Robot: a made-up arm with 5 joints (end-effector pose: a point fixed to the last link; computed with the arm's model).
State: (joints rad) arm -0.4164 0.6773 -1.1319 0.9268 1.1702
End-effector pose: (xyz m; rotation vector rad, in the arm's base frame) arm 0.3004 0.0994 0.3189 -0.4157 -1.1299 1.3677
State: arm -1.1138 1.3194 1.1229 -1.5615 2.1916
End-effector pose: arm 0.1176 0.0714 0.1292 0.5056 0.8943 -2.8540
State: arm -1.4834 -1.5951 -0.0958 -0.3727 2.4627
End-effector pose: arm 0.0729 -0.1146 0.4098 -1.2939 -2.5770 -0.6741
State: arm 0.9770 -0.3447 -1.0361 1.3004 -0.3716
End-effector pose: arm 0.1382 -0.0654 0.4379 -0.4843 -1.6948 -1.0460
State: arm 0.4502 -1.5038 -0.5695 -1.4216 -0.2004
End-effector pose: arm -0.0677 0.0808 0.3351 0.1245 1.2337 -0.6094
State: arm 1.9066 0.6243 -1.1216 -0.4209 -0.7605
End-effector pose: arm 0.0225 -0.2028 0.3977 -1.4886 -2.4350 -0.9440
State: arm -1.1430 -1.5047 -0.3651 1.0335 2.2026
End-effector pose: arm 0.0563 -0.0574 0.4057 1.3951 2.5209 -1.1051
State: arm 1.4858 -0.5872 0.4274 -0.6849 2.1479
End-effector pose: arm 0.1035 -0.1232 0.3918 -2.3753 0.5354 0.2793
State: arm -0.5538 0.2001 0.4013 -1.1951 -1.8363
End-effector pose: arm 0.2493 0.1056 0.3042 2.1279 -0.7801 -0.7439
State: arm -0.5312 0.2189 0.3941 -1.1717 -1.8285
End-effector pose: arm 0.2535 0.1030 0.3008 2.0860 -0.8010 -0.7719
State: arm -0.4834 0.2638 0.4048 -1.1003 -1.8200
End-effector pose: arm 0.2618 0.0969 0.2878 1.9530 -0.8137 -0.8651
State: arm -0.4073 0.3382 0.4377 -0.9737 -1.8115
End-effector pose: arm 0.2718 0.0847 0.2632 1.7143 -0.8009 -1.0299
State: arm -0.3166 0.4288 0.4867 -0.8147 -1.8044
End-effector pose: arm 0.2765 0.0670 0.2315 1.4134 -0.7466 -1.2288
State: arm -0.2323 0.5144 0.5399 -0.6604 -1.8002
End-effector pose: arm 0.2725 0.0488 0.2019 1.1219 -0.6576 -1.4091
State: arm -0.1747 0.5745 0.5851 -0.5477 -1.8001
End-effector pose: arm 0.2640 0.0361 0.1819 0.9088 -0.5685 -1.5312
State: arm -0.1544 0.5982 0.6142 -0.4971 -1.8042
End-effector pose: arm 0.2578 0.0315 0.1734 0.8107 -0.5164 -1.5830
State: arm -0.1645 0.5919 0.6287 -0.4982 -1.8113
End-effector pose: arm 0.2561 0.0330 0.1733 0.8081 -0.5050 -1.5822
